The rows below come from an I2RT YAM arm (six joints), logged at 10 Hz.
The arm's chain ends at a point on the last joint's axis. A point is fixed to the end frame.
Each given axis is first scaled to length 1.
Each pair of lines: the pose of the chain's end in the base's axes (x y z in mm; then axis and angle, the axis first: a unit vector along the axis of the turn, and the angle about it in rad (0 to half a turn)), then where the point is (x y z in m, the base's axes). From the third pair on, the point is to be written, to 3 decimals.
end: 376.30 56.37 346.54 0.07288 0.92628 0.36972 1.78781
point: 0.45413 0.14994 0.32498
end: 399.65 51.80 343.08 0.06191 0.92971 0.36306 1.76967
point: 0.47793 0.14487 0.32096
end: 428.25 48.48 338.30 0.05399 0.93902 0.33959 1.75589
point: 0.508 0.139 0.313
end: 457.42 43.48 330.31 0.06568 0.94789 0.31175 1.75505
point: 0.541 0.130 0.302
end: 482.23 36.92 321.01 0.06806 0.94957 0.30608 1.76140
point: 0.566 0.123 0.291
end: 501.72 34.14 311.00 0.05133 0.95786 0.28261 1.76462
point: 0.585 0.119 0.277
